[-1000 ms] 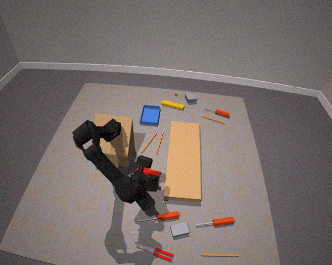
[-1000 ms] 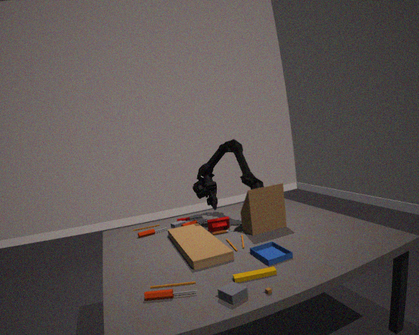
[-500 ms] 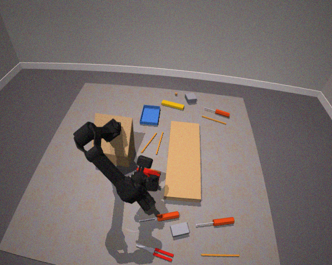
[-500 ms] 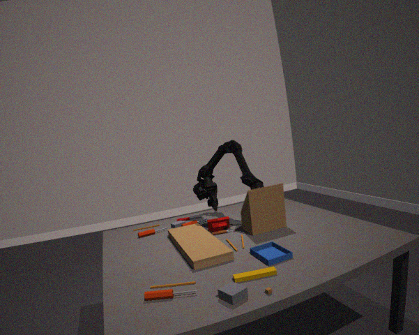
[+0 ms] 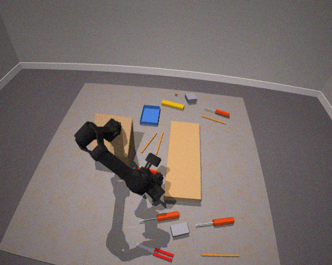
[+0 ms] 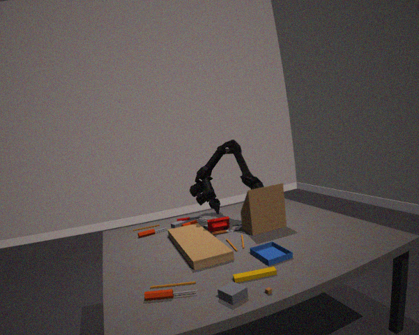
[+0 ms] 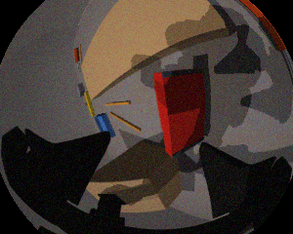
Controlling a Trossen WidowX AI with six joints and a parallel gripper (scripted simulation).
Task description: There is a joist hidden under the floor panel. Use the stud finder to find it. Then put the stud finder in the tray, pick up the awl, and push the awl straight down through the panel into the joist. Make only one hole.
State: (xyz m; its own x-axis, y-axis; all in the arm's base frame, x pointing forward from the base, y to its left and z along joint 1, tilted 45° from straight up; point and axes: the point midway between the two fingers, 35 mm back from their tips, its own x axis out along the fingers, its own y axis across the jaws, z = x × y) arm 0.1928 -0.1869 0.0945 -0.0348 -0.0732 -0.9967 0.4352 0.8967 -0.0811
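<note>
The red stud finder lies 10 mm behind my gripper tip, 40 mm to the left of it and 90 mm below it. Also, from my gripper tip: awl (10 mm behind, 80 mm to the left, 100 mm below); then blue tray (60 mm behind, 500 mm to the left, 100 mm below); then yellow bar (90 mm ahead, 630 mm to the left, 100 mm below).
</note>
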